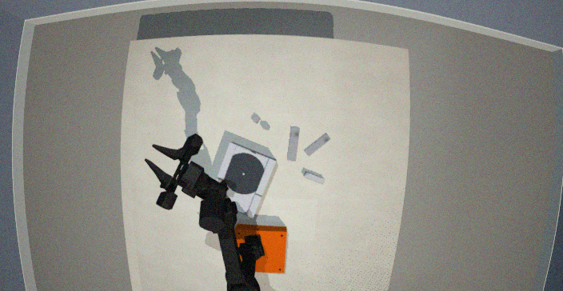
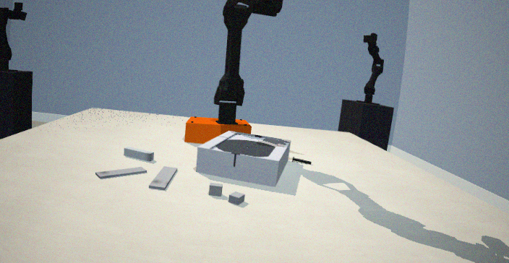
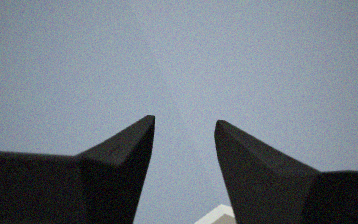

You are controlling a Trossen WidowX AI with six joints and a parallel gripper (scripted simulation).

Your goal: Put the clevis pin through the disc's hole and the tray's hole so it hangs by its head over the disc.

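Right now the clevis pin is 190 mm behind my gripper tip, 50 mm to the left of it and 540 mm below it. The rest, counted from my gripper tip: dark aluminium disc (130 mm behind, 140 mm to the right, 490 mm below); grey block (180 mm behind, 410 mm to the right, 530 mm below); steel tray (160 mm behind, 130 mm to the right, 500 mm below).
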